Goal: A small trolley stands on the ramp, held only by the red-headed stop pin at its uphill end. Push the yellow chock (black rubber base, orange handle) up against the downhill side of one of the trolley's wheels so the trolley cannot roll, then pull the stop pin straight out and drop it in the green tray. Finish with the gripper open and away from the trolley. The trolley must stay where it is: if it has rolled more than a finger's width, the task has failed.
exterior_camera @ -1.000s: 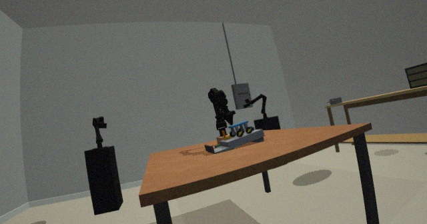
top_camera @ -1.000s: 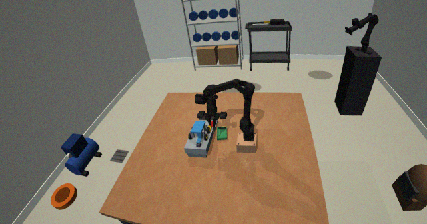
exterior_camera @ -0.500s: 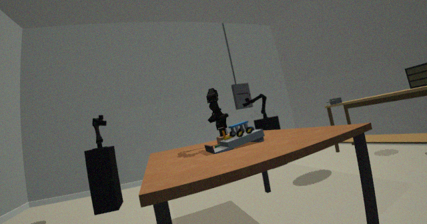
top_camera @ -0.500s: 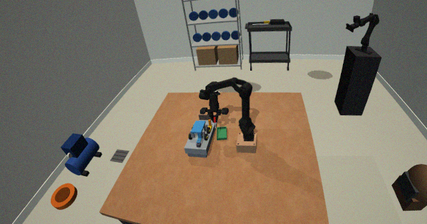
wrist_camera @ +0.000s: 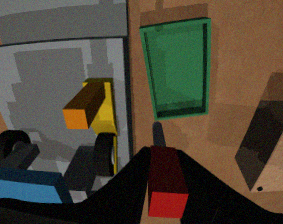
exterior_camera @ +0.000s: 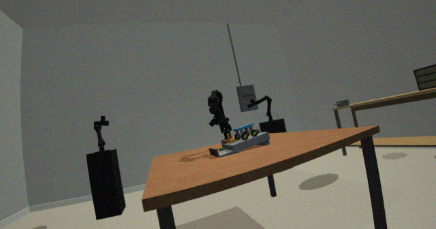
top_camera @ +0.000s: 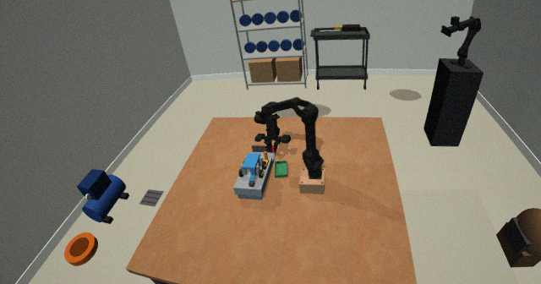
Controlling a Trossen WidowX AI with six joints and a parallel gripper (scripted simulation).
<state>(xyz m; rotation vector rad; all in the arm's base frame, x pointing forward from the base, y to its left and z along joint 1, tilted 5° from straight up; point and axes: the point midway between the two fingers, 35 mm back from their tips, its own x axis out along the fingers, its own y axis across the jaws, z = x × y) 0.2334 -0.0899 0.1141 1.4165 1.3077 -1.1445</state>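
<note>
The red-headed stop pin is right at my gripper tip. Round my gripper tip: blue trolley 100 mm ahead, 90 mm to the left, 30 mm below; green tray 30 mm behind, 140 mm below; yellow chock 50 mm ahead, 10 mm to the left, 50 mm below.
</note>
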